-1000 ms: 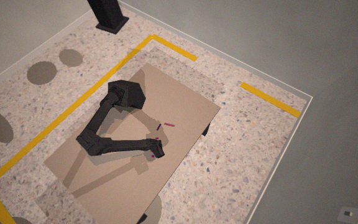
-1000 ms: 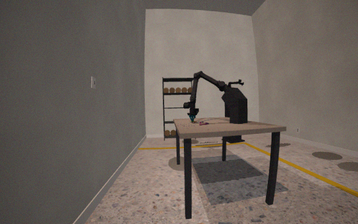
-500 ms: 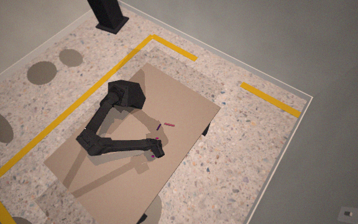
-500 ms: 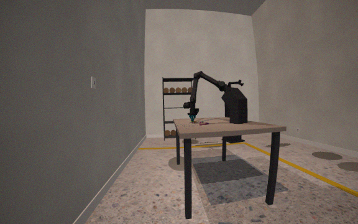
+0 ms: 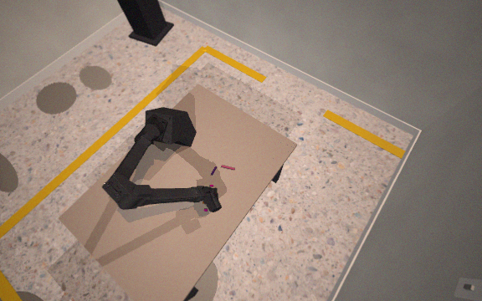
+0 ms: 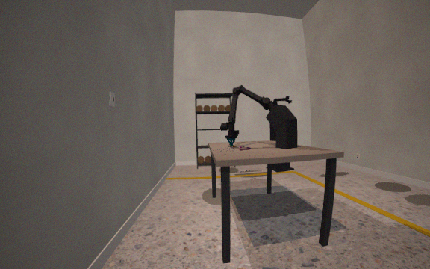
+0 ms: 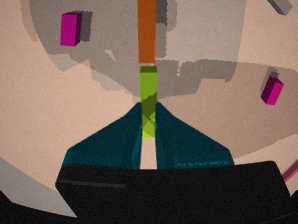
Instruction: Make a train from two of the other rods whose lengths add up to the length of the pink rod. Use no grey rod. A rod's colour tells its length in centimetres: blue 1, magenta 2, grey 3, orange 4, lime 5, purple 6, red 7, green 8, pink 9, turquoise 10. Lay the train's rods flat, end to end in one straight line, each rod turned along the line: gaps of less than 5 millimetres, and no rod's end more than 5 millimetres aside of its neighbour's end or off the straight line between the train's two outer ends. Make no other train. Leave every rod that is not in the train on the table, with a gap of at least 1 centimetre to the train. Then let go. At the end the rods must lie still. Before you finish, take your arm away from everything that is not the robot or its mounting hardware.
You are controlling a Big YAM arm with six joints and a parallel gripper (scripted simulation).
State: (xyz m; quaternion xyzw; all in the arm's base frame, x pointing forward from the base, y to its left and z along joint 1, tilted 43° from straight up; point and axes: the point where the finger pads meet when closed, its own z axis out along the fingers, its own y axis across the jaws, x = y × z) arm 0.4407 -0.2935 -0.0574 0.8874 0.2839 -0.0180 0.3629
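Right now my hand is 4 cm past the orange rod, 3 cm to the left of it and 2 cm above it. From my hand the other things lie so: purple rod 10 cm behind, 17 cm to the left, 2 cm below; lime rod 1 cm below; grey rod 12 cm behind, 2 cm to the left, 2 cm below.
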